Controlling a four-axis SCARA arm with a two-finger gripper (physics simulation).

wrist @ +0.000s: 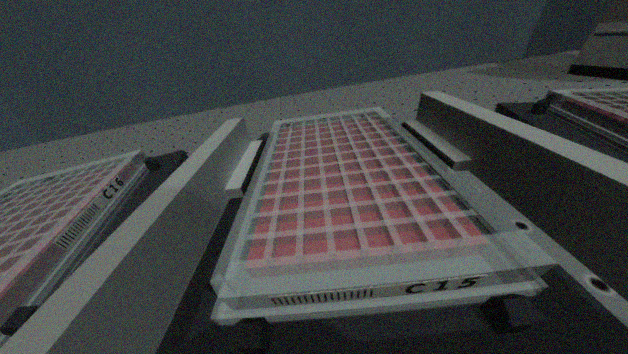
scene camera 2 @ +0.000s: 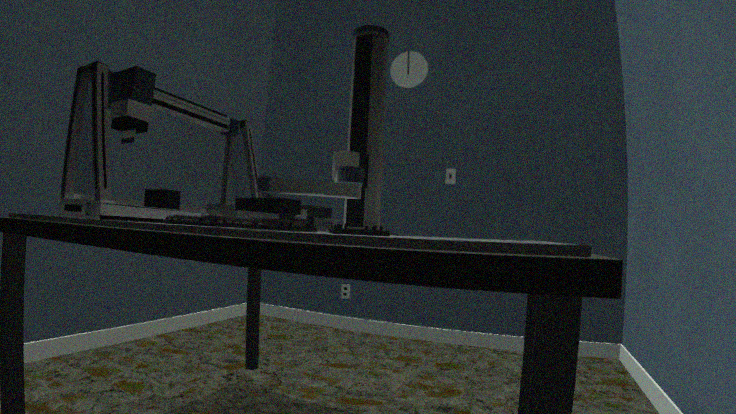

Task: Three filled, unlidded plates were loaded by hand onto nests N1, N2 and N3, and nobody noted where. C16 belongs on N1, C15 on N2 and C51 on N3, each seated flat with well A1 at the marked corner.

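Places are measured from the arm's base along level axes (x ahead, y left, z up), in millimetres.
Where they show: gripper, between the fingertips: (wrist: pixel 331 122) (scene camera 2: pixel 222 213).
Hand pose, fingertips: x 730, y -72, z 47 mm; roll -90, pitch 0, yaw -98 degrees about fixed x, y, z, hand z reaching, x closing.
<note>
Each offset is from my fingertips to the top centre of the thing. "spot": to the spot under its first point.
My gripper (scene camera 2: pixel 268 208) (wrist: pixel 331 122) is shut on plate C15 @(dx -24, dy +3, dz -7 mm) (wrist: pixel 350 190), a clear plate with red wells. The pads press its long sides, and its label faces the wrist camera. C15 is low over a dark nest @(dx -23, dy +3, dz -13 mm) (wrist: pixel 380 336) with corner stops; whether it touches the nest is unclear. Plate C16 @(spot: dx -14, dy +148, dz -9 mm) (wrist: pixel 65 200) lies on a dark nest to the left, beyond the left finger. Part of a third red-welled plate @(spot: dx -27, dy -156, dz -8 mm) (wrist: pixel 602 106) shows at the right edge, its label not readable. In the scene view the plates are too dark to tell apart. No A1 mark is readable.
The arm's column (scene camera 2: pixel 371 128) stands on the dark table (scene camera 2: pixel 437 265). A gantry (scene camera 2: pixel 193 109) with a hanging head stands at the left, above a black block @(spot: dx -165, dy -456, dz +52 mm) (scene camera 2: pixel 162 198). In the wrist view, a grey structure (wrist: pixel 607 52) stands at the upper right.
</note>
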